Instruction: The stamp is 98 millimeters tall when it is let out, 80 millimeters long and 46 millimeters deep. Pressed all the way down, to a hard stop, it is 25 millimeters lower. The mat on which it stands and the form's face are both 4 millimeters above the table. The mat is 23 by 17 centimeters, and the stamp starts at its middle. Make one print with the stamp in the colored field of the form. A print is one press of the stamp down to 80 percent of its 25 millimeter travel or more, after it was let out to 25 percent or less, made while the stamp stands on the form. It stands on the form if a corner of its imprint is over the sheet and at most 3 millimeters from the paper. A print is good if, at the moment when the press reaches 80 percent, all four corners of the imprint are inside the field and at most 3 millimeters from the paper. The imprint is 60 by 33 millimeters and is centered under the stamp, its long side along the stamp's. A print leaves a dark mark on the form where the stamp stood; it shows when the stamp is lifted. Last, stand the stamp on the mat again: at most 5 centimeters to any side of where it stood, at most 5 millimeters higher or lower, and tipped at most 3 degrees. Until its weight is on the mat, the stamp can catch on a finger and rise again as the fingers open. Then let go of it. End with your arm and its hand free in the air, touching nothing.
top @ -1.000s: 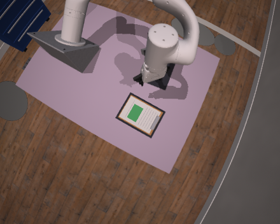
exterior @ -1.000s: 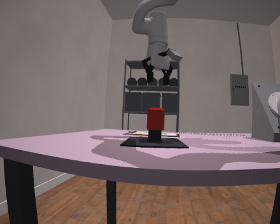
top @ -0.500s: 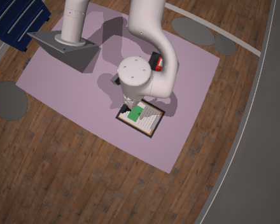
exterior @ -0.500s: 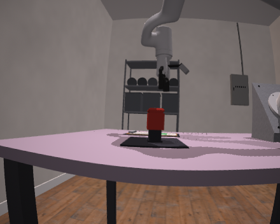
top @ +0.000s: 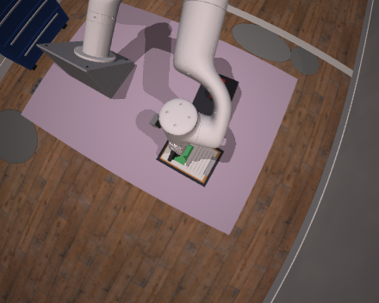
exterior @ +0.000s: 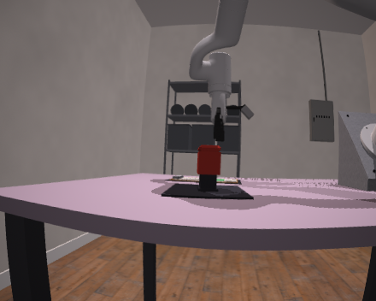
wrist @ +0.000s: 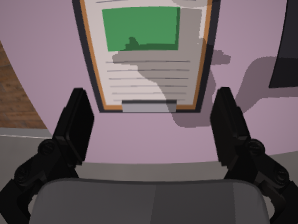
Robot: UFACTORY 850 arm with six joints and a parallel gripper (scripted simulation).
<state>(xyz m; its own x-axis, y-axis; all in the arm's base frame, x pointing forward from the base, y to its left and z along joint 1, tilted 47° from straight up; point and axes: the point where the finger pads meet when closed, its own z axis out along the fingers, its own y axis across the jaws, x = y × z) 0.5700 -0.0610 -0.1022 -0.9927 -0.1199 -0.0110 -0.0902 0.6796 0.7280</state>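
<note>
Right now my hand is 310 mm to the right of the red stamp, 100 mm above it and 20 mm past it. Round my hand: dark mat: 310 mm to the left, 150 mm below, 20 mm behind; then form: 150 mm below, 60 mm ahead.
</note>
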